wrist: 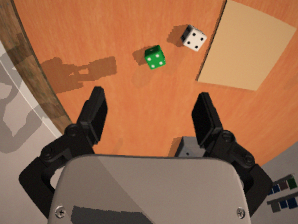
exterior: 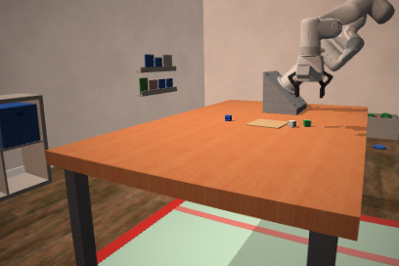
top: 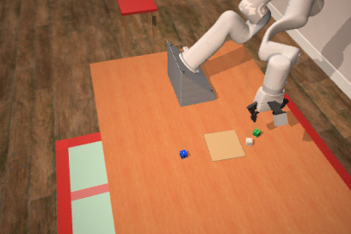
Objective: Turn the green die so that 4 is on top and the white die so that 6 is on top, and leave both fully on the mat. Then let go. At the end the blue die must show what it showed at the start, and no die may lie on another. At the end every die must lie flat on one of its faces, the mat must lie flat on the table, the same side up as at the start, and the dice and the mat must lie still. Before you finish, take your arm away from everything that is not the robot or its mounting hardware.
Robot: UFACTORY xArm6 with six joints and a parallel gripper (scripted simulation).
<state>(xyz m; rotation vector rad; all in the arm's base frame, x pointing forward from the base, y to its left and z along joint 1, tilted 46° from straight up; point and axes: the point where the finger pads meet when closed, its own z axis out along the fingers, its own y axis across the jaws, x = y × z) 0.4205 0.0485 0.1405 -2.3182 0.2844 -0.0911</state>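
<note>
My hand is 110 mm above the green die and 10 mm past it. From my hand the other things lie so: tan mat (160 mm to the right, 120 mm below, 20 mm behind); blue die (340 mm to the right, 110 mm below, 40 mm behind); white die (110 mm below, 60 mm to the right, 20 mm ahead).
</note>
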